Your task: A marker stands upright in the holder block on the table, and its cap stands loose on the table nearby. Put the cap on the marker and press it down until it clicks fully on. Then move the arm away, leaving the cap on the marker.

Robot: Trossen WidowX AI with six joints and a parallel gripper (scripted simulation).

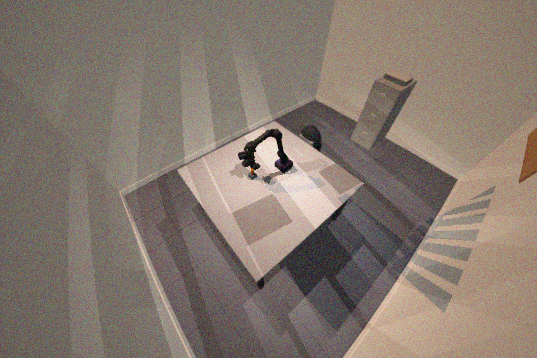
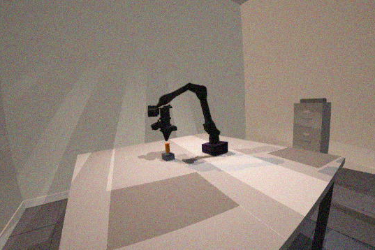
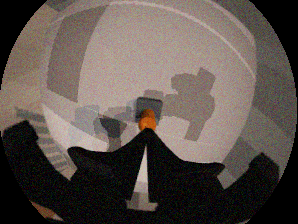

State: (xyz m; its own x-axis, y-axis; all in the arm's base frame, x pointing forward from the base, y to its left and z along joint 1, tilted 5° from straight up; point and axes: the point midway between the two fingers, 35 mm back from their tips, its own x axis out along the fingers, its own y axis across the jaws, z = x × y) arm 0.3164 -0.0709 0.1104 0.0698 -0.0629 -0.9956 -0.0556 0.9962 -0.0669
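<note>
My gripper tip is 4 cm above the orange cap. From my gripper tip the other things lie so: dark holder block (10 cm below).
</note>
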